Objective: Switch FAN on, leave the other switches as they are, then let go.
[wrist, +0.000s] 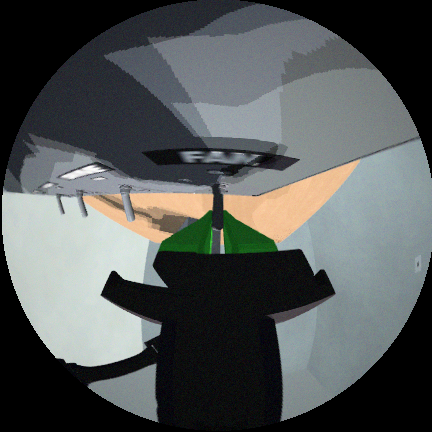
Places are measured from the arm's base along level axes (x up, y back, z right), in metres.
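Pixels of known places: gripper, between the fingertips: (pixel 217 214).
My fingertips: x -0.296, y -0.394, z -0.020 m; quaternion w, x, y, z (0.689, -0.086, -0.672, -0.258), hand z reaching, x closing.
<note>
For each thing: its top centre in the pictures, then the offset to it from my fingertips. "spot": a spot on its surface instead. Level surfaces: height alone.
- FAN switch, a spot on its surface: (pixel 217 197) spot: dx -0.014, dy -0.010, dz -0.003 m
- FAN label, centre of its top: (pixel 220 162) dx +0.007, dy -0.072, dz -0.016 m
- tan surface, height of its surface: dx -0.127 m
The FAN switch (pixel 217 197) is a thin dark lever that hangs down from the grey panel (pixel 340 105) near the middle of the wrist view. The FAN label (pixel 222 157) is a black plate with blurred white letters, just above the lever's base. My gripper (pixel 217 214), with green fingers, is shut on the FAN switch. Its fingertips lie on both sides of the lever. Whether the lever stands at on or off cannot be read here. Other grey switch levers (pixel 128 205) (pixel 82 204) (pixel 60 205) hang to the left, apart from the fingers.
Another label (pixel 85 171), too skewed to read, is on the panel's left part, near the other levers. A tan surface (pixel 305 200) shows behind the fingers, with a dark shadow on its left part. Pale walls stand on both sides, with a small outlet (pixel 418 264) at right.
</note>
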